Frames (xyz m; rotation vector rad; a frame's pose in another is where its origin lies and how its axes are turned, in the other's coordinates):
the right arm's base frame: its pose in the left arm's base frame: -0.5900 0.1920 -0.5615 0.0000 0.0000 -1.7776
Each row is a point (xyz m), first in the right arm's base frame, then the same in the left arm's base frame.
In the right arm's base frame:
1: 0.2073 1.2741 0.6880
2: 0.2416 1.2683 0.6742
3: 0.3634 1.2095 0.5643
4: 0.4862 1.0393 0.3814
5: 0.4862 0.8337 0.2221
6: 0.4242 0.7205 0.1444
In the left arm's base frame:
1: 0.6144 -0.2725 0.1265
2: 0.6017 -0.3049 0.1127
3: 0.5191 -0.4120 0.0028
4: 0.3273 -0.4972 -0.1801
5: 0.1261 -0.4550 -0.3394
6: 0.0280 -0.3711 -0.4171

